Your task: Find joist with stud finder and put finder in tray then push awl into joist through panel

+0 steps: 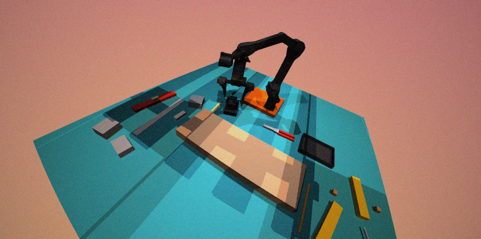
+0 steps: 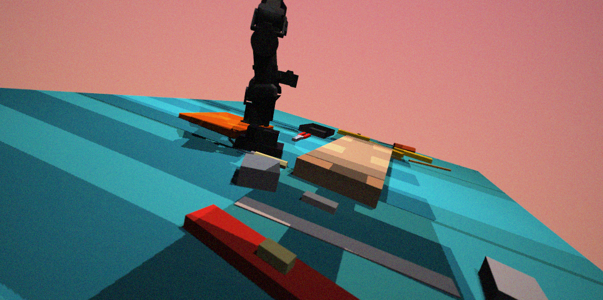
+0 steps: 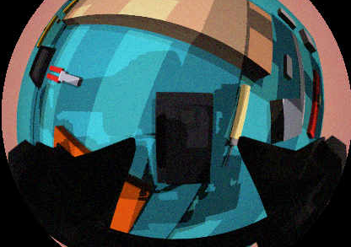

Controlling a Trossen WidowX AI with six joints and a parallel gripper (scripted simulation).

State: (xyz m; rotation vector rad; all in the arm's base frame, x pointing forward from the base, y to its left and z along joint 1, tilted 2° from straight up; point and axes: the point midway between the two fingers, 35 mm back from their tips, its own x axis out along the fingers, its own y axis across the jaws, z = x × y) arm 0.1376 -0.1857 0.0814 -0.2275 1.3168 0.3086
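The stud finder is 3 cm below my gripper tip and 1 cm ahead of it. Round my gripper tip: white block: 21 cm ahead, 18 cm to the right, 7 cm below; green light: 2 cm below, 2 cm ahead, 1 cm to the left; awl: 7 cm to the right, 7 cm below, 2 cm ahead.
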